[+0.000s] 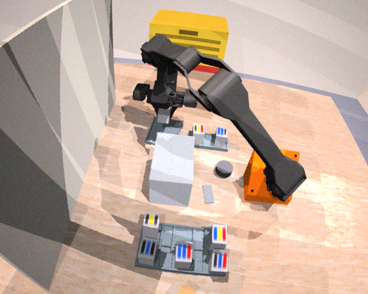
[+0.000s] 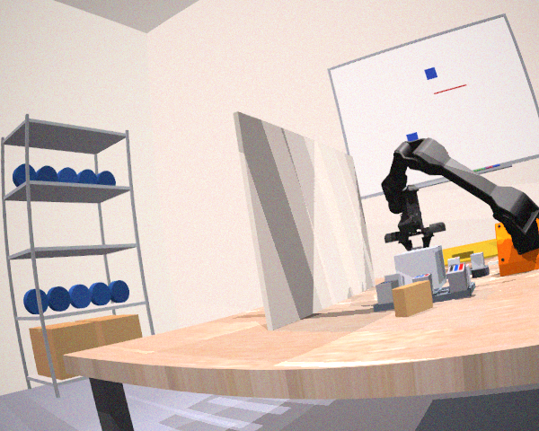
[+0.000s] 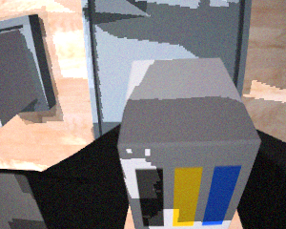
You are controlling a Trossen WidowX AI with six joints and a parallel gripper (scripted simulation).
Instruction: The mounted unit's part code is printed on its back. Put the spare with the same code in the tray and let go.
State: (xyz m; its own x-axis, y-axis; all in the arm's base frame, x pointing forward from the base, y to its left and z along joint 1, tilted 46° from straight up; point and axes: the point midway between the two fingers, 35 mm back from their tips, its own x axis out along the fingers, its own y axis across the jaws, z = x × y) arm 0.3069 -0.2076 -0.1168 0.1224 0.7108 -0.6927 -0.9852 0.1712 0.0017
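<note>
Right now the grey tray is 60 mm below my gripper tip. Also, from my gripper tip: grey mounted unit (30 mm behind, 210 mm to the left, 10 mm below); grey spare block (30 mm above); small rack (140 mm behind, 40 mm to the left, 50 mm below).
</note>
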